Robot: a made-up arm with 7 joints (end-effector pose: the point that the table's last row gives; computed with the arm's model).
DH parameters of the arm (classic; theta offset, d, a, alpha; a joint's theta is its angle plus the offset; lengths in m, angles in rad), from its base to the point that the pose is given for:
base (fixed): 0.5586 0 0.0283 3.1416
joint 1: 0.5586 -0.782 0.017 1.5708
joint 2: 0 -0.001 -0.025 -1.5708
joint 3: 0 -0.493 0.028 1.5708
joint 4: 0 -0.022 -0.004 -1.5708
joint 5: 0 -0.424 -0.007 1.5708
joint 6: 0 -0.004 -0.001 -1.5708
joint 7: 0 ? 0 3.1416
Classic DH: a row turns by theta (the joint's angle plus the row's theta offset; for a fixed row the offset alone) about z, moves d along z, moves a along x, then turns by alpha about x.
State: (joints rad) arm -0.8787 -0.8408 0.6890 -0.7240 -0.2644 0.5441 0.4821
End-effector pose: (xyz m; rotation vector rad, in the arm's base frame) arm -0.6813 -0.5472 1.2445 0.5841 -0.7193 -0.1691
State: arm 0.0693 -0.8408 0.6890 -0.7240 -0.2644 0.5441 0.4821
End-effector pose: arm -0.8441 0.2599 1.2445 0.2010 -0.9523 -1.0450
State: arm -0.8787 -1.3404 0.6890 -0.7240 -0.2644 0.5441 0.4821
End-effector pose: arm -0.7525 -0.6331 0.7568 0.9925 -1.0050 -0.2192
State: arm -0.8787 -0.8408 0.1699 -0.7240 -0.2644 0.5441 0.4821
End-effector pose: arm -0.6007 -0.6674 1.1986 0.4924 -0.8985 0.3308
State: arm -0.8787 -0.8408 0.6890 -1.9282 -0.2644 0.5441 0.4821
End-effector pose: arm -0.5906 -0.1926 0.6935 0.8224 -1.8365 -0.5786
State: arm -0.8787 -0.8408 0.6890 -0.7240 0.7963 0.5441 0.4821
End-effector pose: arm -0.6626 -0.6042 1.1823 1.3519 -0.1949 -0.7575
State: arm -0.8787 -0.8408 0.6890 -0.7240 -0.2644 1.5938 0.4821
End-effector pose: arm -0.5219 -0.4944 1.3104 0.1457 0.2302 -0.0523
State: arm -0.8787 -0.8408 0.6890 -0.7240 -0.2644 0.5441 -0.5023
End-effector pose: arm -0.6813 -0.5472 1.2445 0.1791 -0.9320 0.7428
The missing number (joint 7, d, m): -0.18
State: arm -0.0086 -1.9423 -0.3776 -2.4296 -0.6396 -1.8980 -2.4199
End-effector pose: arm -0.0460 -0.1458 0.6710 0.0366 -0.3130 2.0762
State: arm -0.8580 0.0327 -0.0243 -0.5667 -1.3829 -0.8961 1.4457
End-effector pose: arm -0.0103 -0.2941 1.7215 1.1209 -0.2074 0.9692
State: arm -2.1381 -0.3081 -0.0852 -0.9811 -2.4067 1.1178 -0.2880
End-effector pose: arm 0.3363 -0.5579 1.2797 1.3239 2.0420 -1.2064
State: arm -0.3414 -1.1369 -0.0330 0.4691 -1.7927 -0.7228 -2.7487
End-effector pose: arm -0.6383 -0.3643 1.4518 0.7704 0.3358 -1.0696
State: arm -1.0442 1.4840 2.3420 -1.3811 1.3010 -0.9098 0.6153
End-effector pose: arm 0.0851 0.6707 0.4169 0.3588 3.0582 -0.0489
